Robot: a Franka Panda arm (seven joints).
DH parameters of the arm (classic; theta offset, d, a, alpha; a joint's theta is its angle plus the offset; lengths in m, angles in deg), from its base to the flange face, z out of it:
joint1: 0 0.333 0 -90
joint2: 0 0 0 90
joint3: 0 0.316 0.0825 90
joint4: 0 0 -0.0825 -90
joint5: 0 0.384 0 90
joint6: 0 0 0.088 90
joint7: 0 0.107 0 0
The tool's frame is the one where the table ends.
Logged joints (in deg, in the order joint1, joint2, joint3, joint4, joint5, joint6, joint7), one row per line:
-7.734 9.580 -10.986 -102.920 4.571 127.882 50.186
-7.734 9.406 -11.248 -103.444 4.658 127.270 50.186
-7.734 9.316 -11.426 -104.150 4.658 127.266 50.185
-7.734 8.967 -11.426 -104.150 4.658 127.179 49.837
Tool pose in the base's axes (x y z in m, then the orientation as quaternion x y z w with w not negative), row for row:
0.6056 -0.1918 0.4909 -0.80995 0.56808 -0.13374 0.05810
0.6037 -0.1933 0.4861 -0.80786 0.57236 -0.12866 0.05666
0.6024 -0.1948 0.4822 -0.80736 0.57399 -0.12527 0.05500
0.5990 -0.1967 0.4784 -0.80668 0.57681 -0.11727 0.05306
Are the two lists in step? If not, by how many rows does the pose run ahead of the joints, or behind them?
The pose runs 2 rows behind the joints: the pose in row i belongs to the joints in row i - 2.
